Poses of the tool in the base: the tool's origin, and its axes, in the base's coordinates. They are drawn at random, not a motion.
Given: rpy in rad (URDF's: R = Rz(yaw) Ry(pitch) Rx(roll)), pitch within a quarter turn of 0, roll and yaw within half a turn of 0; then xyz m.
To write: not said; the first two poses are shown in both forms.
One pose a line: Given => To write
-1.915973 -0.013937 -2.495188 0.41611 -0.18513 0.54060 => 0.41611 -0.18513 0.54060 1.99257 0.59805 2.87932
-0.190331 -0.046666 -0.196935 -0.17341 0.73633 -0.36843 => -0.17341 0.73633 -0.36843 -0.19574 -0.00790 -0.20217
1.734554 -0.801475 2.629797 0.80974 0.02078 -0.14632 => 0.80974 0.02078 -0.14632 -1.69377 0.39097 -2.28632
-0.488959 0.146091 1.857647 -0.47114 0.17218 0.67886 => -0.47114 0.17218 0.67886 0.01103 -0.50851 1.89702
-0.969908 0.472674 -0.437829 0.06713 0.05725 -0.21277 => 0.06713 0.05725 -0.21277 -0.90272 0.62220 0.12386
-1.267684 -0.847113 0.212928 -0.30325 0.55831 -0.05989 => -0.30325 0.55831 -0.05989 -1.35121 -0.43380 -0.77666
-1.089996 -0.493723 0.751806 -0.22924 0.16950 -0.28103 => -0.22924 0.16950 -0.28103 -0.88526 -0.87202 0.01390
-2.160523 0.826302 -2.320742 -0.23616 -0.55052 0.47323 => -0.23616 -0.55052 0.47323 2.52482 1.09060 -3.12067
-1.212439 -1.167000 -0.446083 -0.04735 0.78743 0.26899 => -0.04735 0.78743 0.26899 -1.43165 0.11330 -1.20601
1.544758 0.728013 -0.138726 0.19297 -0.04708 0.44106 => 0.19297 -0.04708 0.44106 1.55122 -0.12138 -0.73055
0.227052 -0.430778 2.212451 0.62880 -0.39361 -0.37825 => 0.62880 -0.39361 -0.37825 0.21271 0.43769 2.21485
